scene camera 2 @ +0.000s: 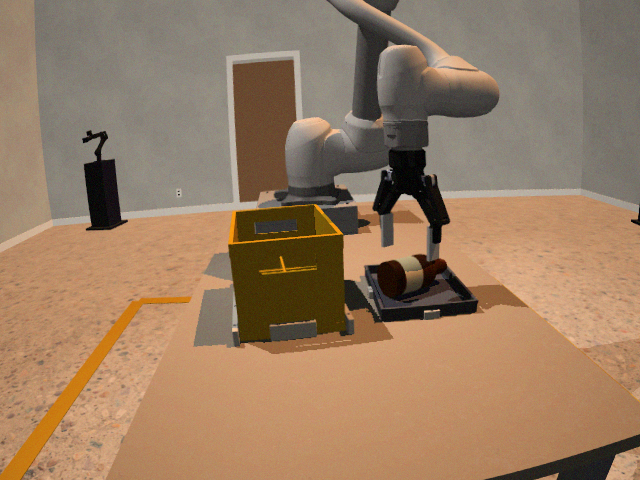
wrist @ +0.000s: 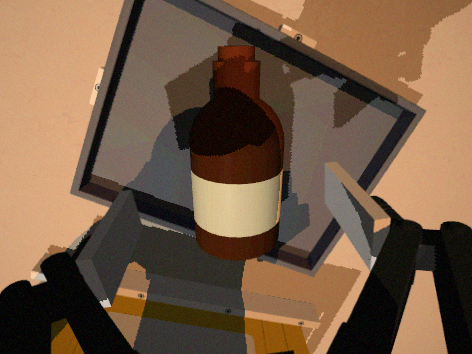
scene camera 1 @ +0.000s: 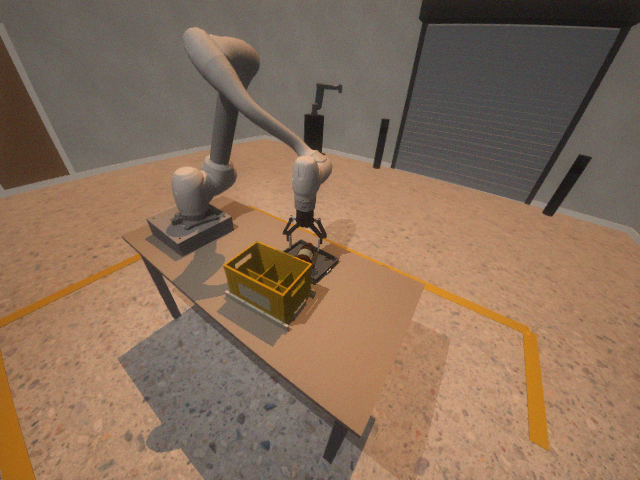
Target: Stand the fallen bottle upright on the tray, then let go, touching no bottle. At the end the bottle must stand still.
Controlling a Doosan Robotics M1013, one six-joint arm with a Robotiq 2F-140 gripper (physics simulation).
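Places are measured from the arm's base along level axes (x back, y right, z up), in millimetres.
Pixels of known places: gripper, between the fingertips: (scene camera 2: pixel 409 252) (wrist: pixel 230 196) (scene camera 1: pixel 304 247); arm's base, origin of its link: (scene camera 2: pixel 312 198) (scene camera 1: pixel 196 217).
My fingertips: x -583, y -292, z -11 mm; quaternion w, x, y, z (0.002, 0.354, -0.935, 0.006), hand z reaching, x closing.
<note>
For each thing: its top centre in the pictures, then the offset to it from my fingertips. Level surfaces: height alone.
- brown bottle, centre of its top: (wrist: pixel 240 169) (scene camera 2: pixel 417 255) (scene camera 1: pixel 306 247) dx +4, dy -17, dz -8 mm
- dark tray, centre of its top: (wrist: pixel 245 152) (scene camera 2: pixel 416 281) (scene camera 1: pixel 307 257) dx -7, dy -17, dz -61 mm
- yellow crate, centre of its top: (scene camera 2: pixel 279 220) (scene camera 1: pixel 268 264) dx -79, dy +249, dz +88 mm
- brown table, height of its surface: dz -87 mm
The brown bottle (scene camera 1: pixel 306 253) (scene camera 2: pixel 413 273) (wrist: pixel 236 205) with a cream label lies on its side in the dark tray (scene camera 2: pixel 457 308) (wrist: pixel 150 60). In scene camera 2 its neck points right and its base faces left, towards the crate side. In the wrist view the base overlaps the tray's near rim; whether it touches that rim I cannot tell. My gripper (scene camera 1: pixel 304 246) (scene camera 2: pixel 409 251) (wrist: pixel 230 196) is open and empty, pointing down above the bottle. In the wrist view its fingers stand wide, one on each side of the bottle, with gaps. In scene camera 2 one fingertip overlaps the neck area.
A yellow crate (scene camera 1: pixel 235 281) (scene camera 2: pixel 286 294) (wrist: pixel 280 332) with dividers stands close beside the tray, between low grey brackets. Its walls rise higher than the tray. Both stand on the brown table (scene camera 1: pixel 372 320) (scene camera 2: pixel 387 403). The robot's base block stands at the table's far end.
</note>
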